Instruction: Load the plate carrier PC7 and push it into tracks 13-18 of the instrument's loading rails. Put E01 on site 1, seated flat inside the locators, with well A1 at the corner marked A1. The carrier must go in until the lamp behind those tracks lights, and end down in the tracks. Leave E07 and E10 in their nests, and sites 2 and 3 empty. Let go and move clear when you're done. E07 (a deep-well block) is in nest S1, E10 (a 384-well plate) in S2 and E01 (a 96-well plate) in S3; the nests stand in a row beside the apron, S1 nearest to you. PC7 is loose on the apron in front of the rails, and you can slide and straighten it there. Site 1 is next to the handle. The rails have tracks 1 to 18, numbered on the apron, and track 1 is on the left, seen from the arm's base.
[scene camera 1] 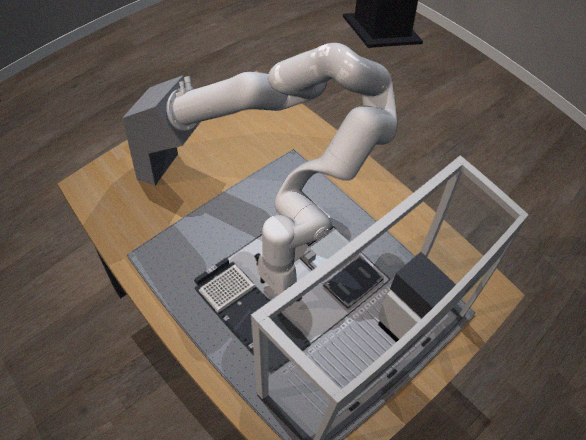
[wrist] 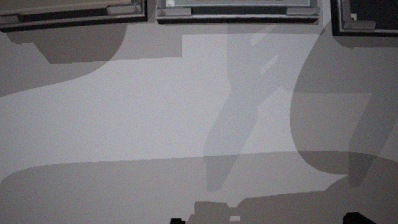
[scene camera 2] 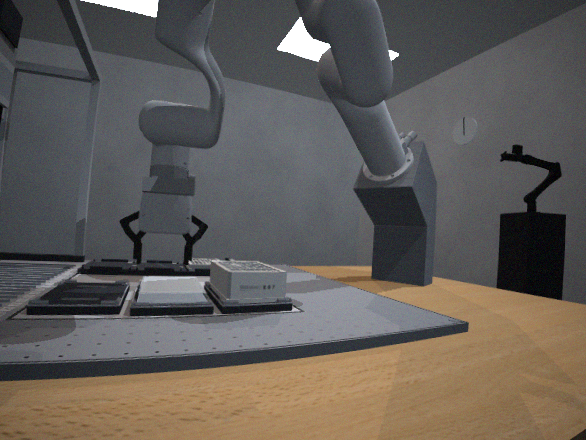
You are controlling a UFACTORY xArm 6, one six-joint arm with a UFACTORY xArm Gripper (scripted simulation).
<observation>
The pictures show: the gripper, a plate carrier PC7 and a nest S3.
</observation>
